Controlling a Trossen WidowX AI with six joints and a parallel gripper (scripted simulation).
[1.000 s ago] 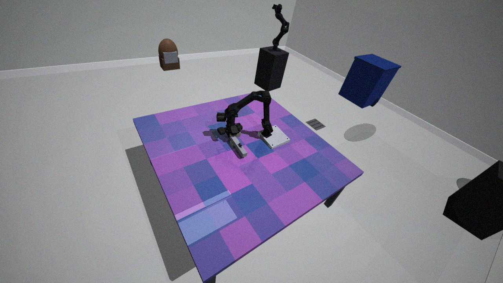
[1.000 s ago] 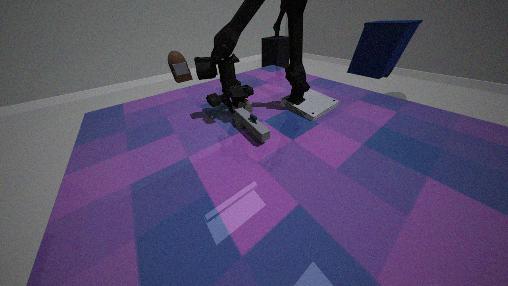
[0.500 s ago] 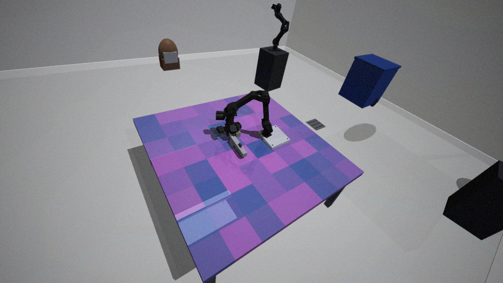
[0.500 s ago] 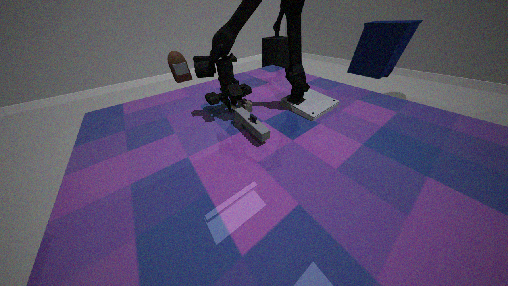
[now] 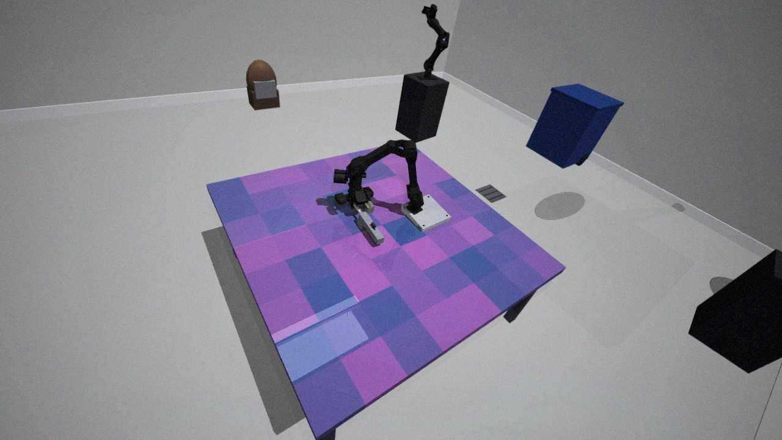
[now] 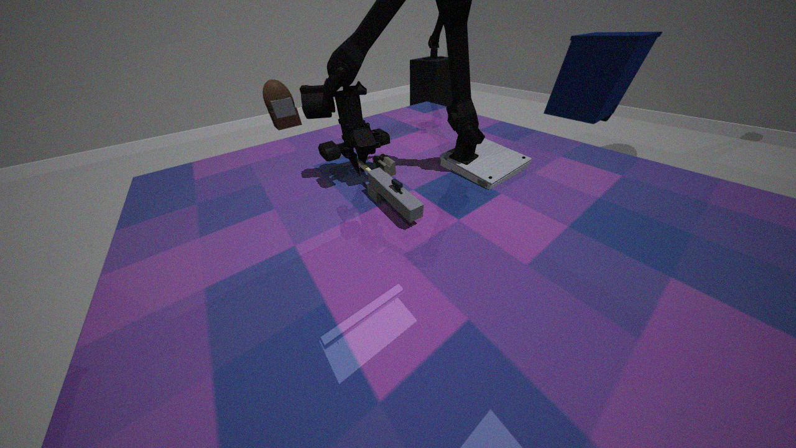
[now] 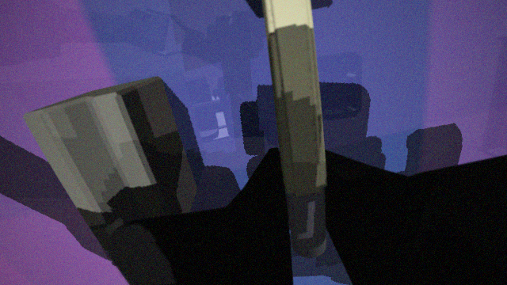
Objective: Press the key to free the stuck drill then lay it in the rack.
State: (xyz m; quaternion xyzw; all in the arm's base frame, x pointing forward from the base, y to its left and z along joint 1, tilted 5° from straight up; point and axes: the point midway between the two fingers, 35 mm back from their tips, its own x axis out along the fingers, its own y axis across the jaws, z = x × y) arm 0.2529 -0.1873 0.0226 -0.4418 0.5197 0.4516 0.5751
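Now: the drill 40 mm to the left of my gripper tip, 30 mm above it and 10 mm ahead of it. From my gripper tip the other things lie so: dark key 200 mm to the left, 40 mm ahead, 30 mm above; grey block 170 mm to the left, 30 mm ahead, 20 mm above; grey rack 70 mm behind, 30 mm to the left.
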